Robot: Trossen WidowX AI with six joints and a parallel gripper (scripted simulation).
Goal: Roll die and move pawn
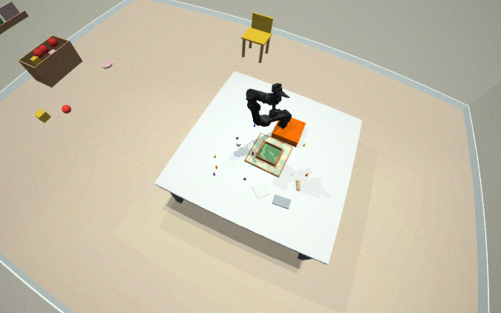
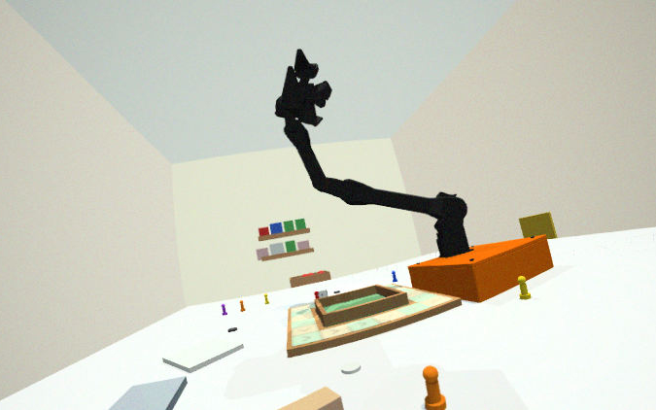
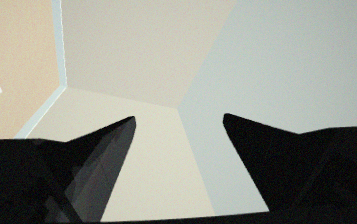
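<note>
Now: gripper tip 4 cm short of the grey die, 27 cm to the left of it and 59 cm above it. Also, from my gripper tip: white tile: 26 cm ahead, 7 cm to the left, 60 cm below; then red pawn: 5 cm ahead, 13 cm to the right, 58 cm below; then green dice tray: 2 cm behind, 3 cm to the right, 60 cm below.
</note>
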